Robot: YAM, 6 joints.
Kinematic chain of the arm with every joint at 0, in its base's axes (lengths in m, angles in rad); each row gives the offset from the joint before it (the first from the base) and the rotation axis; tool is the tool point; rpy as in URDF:
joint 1: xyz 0 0 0.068 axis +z
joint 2: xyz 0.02 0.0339 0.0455 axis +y
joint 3: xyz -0.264 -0.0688 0 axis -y
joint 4: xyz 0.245 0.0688 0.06 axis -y
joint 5: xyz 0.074 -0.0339 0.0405 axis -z
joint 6: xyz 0.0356 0 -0.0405 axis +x
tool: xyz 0 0 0 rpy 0 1.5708 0
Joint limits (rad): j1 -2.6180..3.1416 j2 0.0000..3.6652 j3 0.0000..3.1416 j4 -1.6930..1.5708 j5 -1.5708..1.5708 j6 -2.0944..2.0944
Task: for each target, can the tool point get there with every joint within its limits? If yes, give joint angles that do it. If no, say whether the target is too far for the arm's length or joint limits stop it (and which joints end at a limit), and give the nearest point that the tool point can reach.
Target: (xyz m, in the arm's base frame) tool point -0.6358 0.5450 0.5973
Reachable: no: too far | nearest point -0.4241 0.3635 0.4323 | short by 0.324 m
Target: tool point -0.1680 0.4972 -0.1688
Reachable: yes | joints 1.8378 3.3600 2.5250 -0.3166 -1.0507 -0.9112
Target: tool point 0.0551 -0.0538 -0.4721
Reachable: no: joint limits stop it (at a limit: joint 2) | nearest point 0.0863 -0.0842 -0.3569 | short by 0.123 m
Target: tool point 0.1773 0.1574 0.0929
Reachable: yes | joints 0.8184 1.6113 0.3369 0.5505 0.6632 -0.4442
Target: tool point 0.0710 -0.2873 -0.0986
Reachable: yes | joints -1.3858 2.8757 1.5189 -1.2376 -0.4971 -0.4461
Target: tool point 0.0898 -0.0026 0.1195
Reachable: yes | joints -0.4193 1.1551 0.2468 -1.0060 -1.2820 -1.3748
